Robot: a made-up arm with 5 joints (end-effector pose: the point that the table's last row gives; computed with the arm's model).
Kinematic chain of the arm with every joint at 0, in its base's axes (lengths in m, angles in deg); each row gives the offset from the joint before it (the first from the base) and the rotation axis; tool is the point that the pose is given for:
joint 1: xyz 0 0 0.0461 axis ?
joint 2: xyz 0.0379 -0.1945 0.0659 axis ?
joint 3: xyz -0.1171 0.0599 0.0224 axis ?
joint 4: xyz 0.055 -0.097 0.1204 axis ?
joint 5: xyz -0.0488 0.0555 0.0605 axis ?
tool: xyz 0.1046 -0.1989 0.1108
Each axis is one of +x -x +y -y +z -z.
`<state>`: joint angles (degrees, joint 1 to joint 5).
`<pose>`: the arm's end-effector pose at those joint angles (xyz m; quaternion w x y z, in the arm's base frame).
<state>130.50 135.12 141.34 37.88 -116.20</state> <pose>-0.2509 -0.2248 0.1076 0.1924 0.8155 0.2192 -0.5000</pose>
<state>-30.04 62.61 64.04 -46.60 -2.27</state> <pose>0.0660 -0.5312 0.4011 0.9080 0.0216 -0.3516 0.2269</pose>
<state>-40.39 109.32 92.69 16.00 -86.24</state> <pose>0.3257 -0.2990 0.0443 0.4409 0.3496 0.1290 0.8165</pose>
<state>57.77 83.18 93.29 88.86 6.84</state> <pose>-0.0257 -0.3236 0.3542 0.0127 -0.3321 0.0740 -0.9403</pose>
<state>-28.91 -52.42 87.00 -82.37 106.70</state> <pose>-0.1454 0.1687 0.0957 0.0660 -0.8481 -0.3794 0.3639</pose>
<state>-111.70 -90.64 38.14 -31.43 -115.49</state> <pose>0.2690 -0.0457 0.1139 0.1950 0.3800 -0.5442 0.7221</pose>
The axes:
joint 1: -y
joint 2: +z
joint 3: -y
joint 4: +x
joint 5: -y

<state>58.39 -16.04 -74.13 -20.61 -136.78</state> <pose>-0.1169 -0.3809 0.0582 0.2305 0.0105 0.9713 -0.0577</pose>
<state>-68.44 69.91 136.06 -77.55 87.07</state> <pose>-0.2328 -0.3973 0.1060 0.4466 -0.2548 -0.8098 -0.2827</pose>
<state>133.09 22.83 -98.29 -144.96 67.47</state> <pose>-0.0310 -0.0421 -0.1230 0.0892 -0.9560 -0.0673 0.2712</pose>
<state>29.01 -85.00 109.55 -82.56 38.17</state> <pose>0.1329 0.2146 0.1313 0.1453 0.7482 0.1382 0.6325</pose>
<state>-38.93 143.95 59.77 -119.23 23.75</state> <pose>0.2004 -0.4912 0.1558 0.6439 0.1547 -0.7104 0.2383</pose>
